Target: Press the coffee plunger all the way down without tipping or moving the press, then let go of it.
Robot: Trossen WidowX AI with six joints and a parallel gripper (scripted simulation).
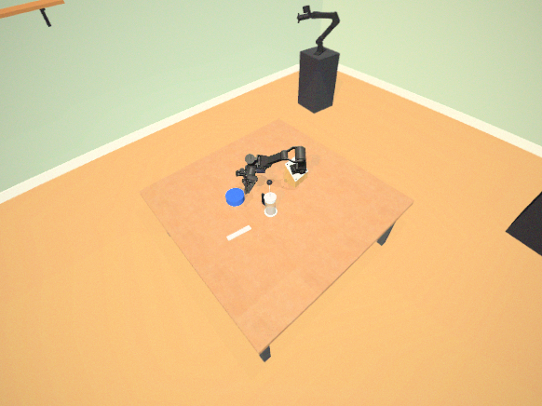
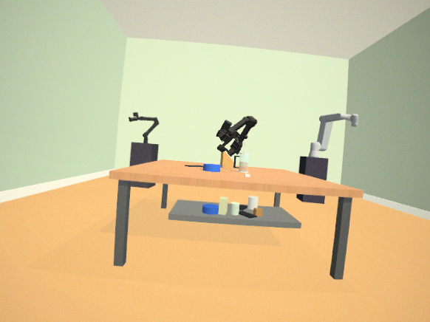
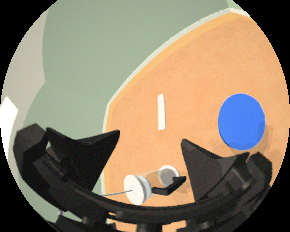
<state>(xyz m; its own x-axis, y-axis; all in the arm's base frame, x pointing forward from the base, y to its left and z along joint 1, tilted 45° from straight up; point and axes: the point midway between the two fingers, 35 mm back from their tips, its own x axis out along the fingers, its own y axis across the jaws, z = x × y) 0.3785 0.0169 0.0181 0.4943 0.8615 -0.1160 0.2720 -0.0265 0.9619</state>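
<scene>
Right now the coffee press is 110 mm behind my gripper tip, 60 mm to the left of it and 40 mm below it.
</scene>
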